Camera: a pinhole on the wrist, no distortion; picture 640 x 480 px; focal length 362.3 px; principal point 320.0 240.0 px. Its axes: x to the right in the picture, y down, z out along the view. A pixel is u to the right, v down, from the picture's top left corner.
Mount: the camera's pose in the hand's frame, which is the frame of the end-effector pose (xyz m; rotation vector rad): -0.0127 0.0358 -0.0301 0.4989 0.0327 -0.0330
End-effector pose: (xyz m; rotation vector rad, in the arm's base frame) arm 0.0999 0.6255 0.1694 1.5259 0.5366 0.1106
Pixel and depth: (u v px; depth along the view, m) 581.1 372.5 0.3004
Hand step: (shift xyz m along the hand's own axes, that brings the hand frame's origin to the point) 0.2149 -0.0167 0.2775
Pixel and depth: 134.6 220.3 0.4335
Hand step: -0.2251 -0.1872 0.3478
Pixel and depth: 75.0 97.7 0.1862
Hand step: -0.1370 -0.1146 0.1033
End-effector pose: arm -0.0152 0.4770 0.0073 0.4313 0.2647 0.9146
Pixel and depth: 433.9 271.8 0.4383
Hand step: 0.1367 -0.1436 0.3675
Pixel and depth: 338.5 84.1 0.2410
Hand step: 0.0011 -0.1709 0.1314
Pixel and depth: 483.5 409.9 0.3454
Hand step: 0.1575 0.0089 0.3443
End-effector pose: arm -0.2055 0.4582 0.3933 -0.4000 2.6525 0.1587
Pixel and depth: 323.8 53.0 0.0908
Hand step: -0.0115 -0.0488 0.0272
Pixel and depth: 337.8 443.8 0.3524
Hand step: 0.0207 0.0406 0.3732
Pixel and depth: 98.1 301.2 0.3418
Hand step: -0.2116 -0.0722 0.3057
